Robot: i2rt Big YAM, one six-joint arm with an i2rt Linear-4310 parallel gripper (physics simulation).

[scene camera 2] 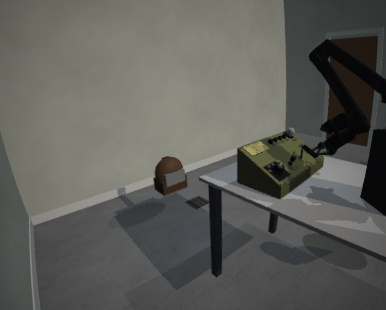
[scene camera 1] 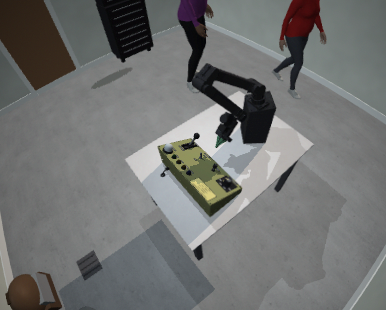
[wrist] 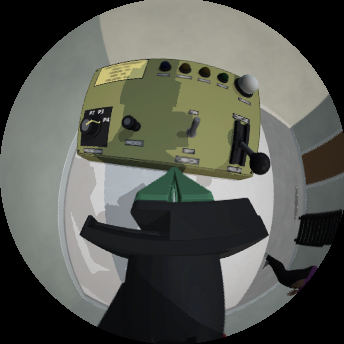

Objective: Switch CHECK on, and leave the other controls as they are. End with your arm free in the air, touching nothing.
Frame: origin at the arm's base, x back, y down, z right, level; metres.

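Seen in the pictures: gripper, fingertip midpoint: (scene camera 2: pixel 316 154) (scene camera 1: pixel 215 147) (wrist: pixel 173 170); arm's base at its link origin: (scene camera 1: pixel 258 102).
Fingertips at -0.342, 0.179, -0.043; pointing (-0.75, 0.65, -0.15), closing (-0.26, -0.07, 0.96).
Observation:
Offsets run from my fingertips to a thing's middle, as dx, dy, dz. "pt": to the spot under its first point.
The olive-green control box {-0.165, +0.076, -0.056} (scene camera 1: pixel 202 167) (scene camera 2: pixel 260 170) (wrist: pixel 160 95) stands on the table. The CHECK toggle {-0.098, +0.022, +0.014} (scene camera 1: pixel 201 156) (scene camera 2: pixel 301 153) (wrist: pixel 195 127) is a small grey lever between two labels. In the wrist view it leans toward the upper label, away from my gripper; the label text is too small to read there. My gripper (scene camera 1: pixel 217 146) (scene camera 2: pixel 317 150) (wrist: pixel 173 170) is shut and empty, its green fingertips together. It hangs in front of the box's low front edge, apart from the toggle. In scene camera 1 a gap shows between the fingertips and the box.
The black-balled CYCLE lever {-0.054, -0.004, +0.142} (scene camera 1: pixel 196 136) (wrist: pixel 259 163) stands to the right of the toggle in the wrist view. A black MODE knob {-0.070, +0.016, -0.103} (scene camera 1: pixel 214 167) (wrist: pixel 131 123) and a rotary selector {-0.060, +0.032, -0.223} (scene camera 1: pixel 226 183) (scene camera 2: pixel 278 169) (wrist: pixel 91 126) are to its left. A white ball knob {pt -0.265, -0.062, +0.104} (scene camera 1: pixel 168 148) (scene camera 2: pixel 290 132) (wrist: pixel 247 84) and several dark lamps line the top.

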